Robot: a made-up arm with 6 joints. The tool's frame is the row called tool. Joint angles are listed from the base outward. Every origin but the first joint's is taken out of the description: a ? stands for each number. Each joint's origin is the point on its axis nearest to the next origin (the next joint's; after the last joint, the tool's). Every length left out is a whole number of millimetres.
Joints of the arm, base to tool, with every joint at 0 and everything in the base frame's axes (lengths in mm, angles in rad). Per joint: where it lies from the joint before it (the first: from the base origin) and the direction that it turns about. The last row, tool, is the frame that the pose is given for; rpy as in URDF.
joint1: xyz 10 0 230 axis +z
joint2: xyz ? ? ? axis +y
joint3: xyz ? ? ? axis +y
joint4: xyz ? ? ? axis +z
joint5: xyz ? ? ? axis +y
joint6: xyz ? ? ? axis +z
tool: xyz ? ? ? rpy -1.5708 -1.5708 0
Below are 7 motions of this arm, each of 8 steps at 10 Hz.
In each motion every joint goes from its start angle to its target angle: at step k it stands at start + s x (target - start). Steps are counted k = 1, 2, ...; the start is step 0. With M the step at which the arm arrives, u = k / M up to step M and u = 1 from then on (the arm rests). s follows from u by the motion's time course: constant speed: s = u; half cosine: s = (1 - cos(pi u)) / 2; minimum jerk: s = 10 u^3 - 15 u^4 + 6 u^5.
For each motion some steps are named. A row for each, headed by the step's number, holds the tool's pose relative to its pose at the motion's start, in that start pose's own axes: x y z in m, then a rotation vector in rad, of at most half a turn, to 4 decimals.
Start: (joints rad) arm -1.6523 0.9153 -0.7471 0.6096 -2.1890 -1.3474
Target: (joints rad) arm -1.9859 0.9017 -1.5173 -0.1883 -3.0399 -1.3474
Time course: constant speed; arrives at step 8
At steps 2, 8:
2: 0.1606 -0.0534 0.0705 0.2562 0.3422 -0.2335
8: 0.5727 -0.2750 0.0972 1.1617 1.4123 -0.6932

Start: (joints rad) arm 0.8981 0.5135 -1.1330 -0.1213 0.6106 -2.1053
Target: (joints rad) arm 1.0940 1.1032 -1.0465 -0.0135 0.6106 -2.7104
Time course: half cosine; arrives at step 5
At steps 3, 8:
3: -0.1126 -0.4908 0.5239 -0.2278 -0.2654 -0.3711
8: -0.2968 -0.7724 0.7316 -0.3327 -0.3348 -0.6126

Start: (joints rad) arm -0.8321 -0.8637 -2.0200 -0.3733 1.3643 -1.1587
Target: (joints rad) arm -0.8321 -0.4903 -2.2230 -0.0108 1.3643 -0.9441
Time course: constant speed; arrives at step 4
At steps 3, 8:
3: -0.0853 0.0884 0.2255 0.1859 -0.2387 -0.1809
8: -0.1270 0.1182 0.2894 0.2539 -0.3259 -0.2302

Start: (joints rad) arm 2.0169 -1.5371 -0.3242 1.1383 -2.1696 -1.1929
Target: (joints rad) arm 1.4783 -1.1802 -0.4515 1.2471 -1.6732 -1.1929
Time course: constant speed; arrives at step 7
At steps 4, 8:
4: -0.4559 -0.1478 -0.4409 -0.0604 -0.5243 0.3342
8: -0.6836 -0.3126 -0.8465 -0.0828 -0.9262 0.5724

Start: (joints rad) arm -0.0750 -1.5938 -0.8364 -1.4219 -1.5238 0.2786
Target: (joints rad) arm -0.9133 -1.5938 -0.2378 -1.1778 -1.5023 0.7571
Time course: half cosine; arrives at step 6
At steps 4, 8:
4: 1.0543 -0.3057 0.3460 0.9221 0.3061 -0.5842
8: 1.3776 -0.5826 0.3718 1.2302 0.3002 -0.8071

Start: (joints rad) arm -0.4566 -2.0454 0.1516 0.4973 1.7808 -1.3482
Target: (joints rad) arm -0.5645 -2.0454 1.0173 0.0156 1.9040 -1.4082
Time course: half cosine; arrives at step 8
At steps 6, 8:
6: 0.6263 0.2111 0.1395 0.1757 -0.7569 0.5109
8: 0.7118 0.2479 0.2079 0.1816 -0.8942 0.6013

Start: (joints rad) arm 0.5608 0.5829 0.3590 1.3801 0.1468 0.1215
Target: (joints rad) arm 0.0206 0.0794 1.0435 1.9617 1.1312 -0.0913
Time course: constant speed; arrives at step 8
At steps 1, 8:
1: -0.0405 -0.0751 0.0305 0.0126 0.0309 0.0692
8: -0.4917 -0.3756 0.2999 0.1036 -0.0628 0.4954

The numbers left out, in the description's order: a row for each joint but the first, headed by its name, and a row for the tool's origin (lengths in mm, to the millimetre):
joint2: -30 20 0
joint3: 30 0 1030
joint4: -20 0 940
joint5: -10 -20 0
joint6: 10 0 110
tool: 10 -20 0

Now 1 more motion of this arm.
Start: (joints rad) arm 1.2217 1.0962 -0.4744 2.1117 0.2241 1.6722
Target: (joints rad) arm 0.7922 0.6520 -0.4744 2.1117 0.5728 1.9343
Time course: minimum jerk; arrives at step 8
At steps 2, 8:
2: 0.0165 0.1092 -0.0022 -0.0211 0.0428 0.0373
8: 0.0118 0.9094 -0.3132 -0.2941 0.4657 0.1674

